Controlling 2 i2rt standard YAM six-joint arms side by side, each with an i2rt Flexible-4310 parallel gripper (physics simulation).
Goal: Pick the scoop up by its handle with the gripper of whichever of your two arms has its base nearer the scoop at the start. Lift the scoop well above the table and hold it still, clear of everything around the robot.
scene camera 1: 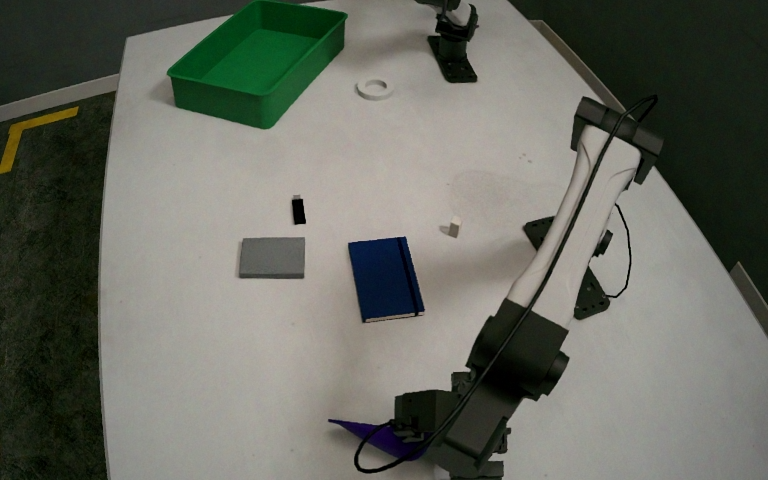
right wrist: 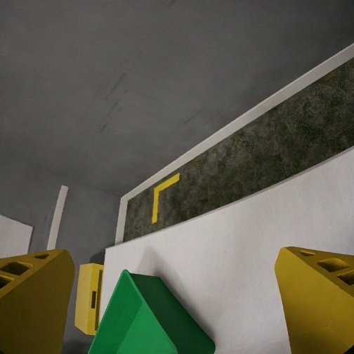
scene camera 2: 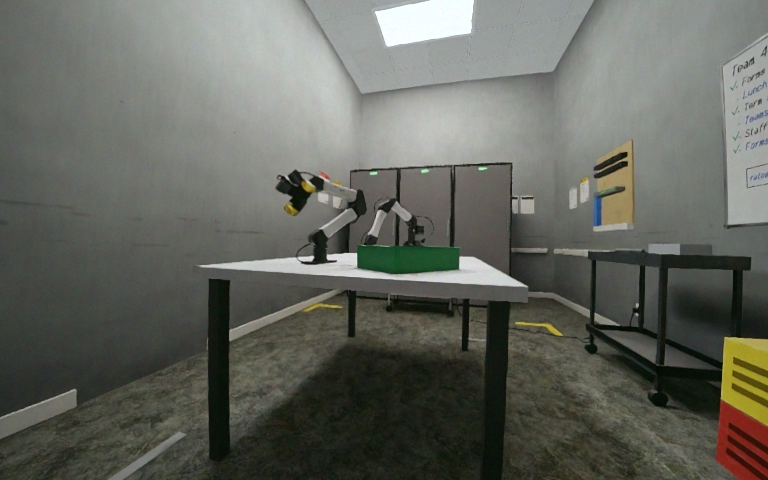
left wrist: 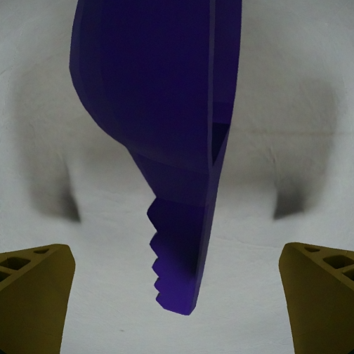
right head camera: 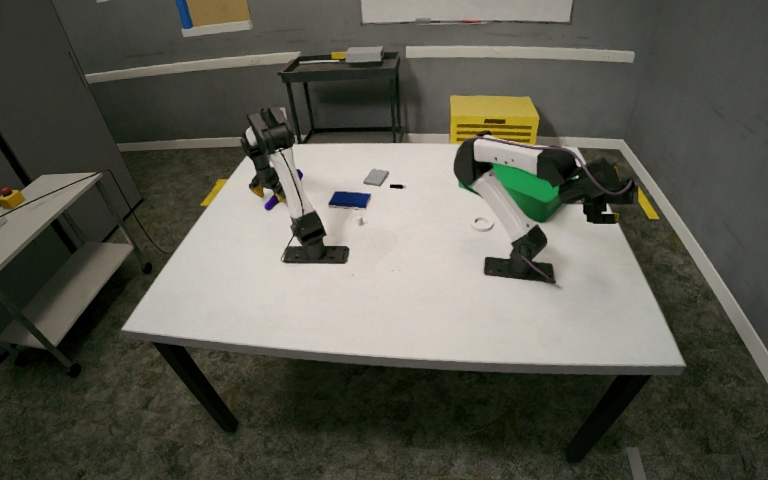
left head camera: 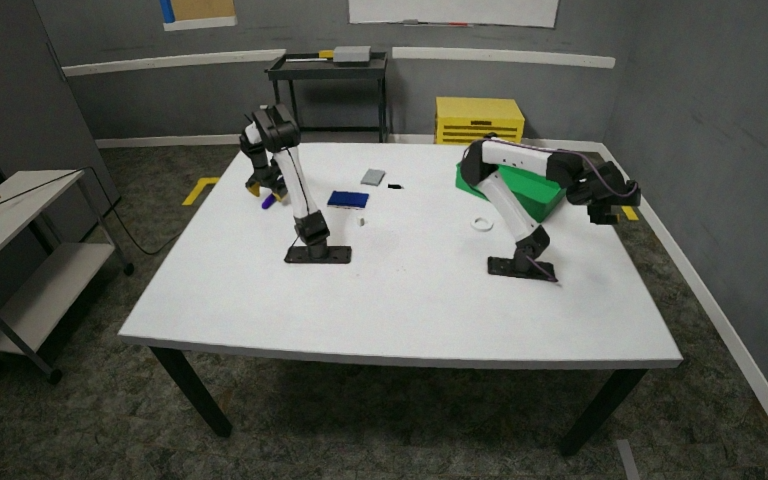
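Seen in the pictures: left gripper, fingertip midpoint: point(right head camera: 272, 199) point(left head camera: 269, 199); right gripper, fingertip midpoint: point(scene camera 2: 299, 200); left arm's base, link origin: point(right head camera: 316, 255) point(left head camera: 318, 255); right arm's base, link origin: point(scene camera 1: 451, 59) point(scene camera 2: 320, 262) point(right head camera: 518, 270) point(left head camera: 520, 269).
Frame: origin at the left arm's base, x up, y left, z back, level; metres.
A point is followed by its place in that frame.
A purple scoop point(left head camera: 268, 201) @[x 0.022, y 0.220, z -0.263 m] point(right head camera: 271, 202) @[x 0.022, y 0.220, z -0.262 m] point(scene camera 1: 385, 441) @[x 0.049, y 0.195, z -0.384 m] lies on the table, partly hidden by the left arm. In the left wrist view the scoop point(left wrist: 150, 75) has its bowl at the top and its notched handle pointing down. My left gripper point(left head camera: 266, 193) @[x 0.020, y 0.223, z -0.283 m] point(right head camera: 268, 195) @[x 0.020, y 0.223, z -0.283 m] point(left wrist: 176, 259) is open and low over the scoop, with one finger on each side of the handle and a gap to both. In scene camera 2 it is hidden behind the green bin. My right gripper point(scene camera 2: 299, 198) @[x 0.259, y -0.828, z 0.052 m] point(right wrist: 174, 263) is open and empty, raised above the table's right side.
A blue notebook point(left head camera: 347, 199) @[x 0.012, y -0.065, z -0.285 m] point(scene camera 1: 385, 280) @[x 0.012, y -0.059, z -0.292 m], a grey block point(scene camera 1: 271, 258) @[x 0.015, y -0.144, z -0.444 m], a black USB stick point(scene camera 1: 299, 210) @[x 0.009, y -0.232, z -0.378 m] and a small white block point(scene camera 1: 454, 226) @[x 0.026, y -0.115, z -0.160 m] lie between the scoop and the other side. A white ring point(scene camera 1: 360, 93) @[x 0.006, y -0.516, z -0.185 m] and a green bin point(scene camera 1: 220, 104) @[x 0.039, y -0.532, z -0.472 m] point(scene camera 2: 407, 260) @[x 0.044, y -0.853, z -0.377 m] stand farther off.
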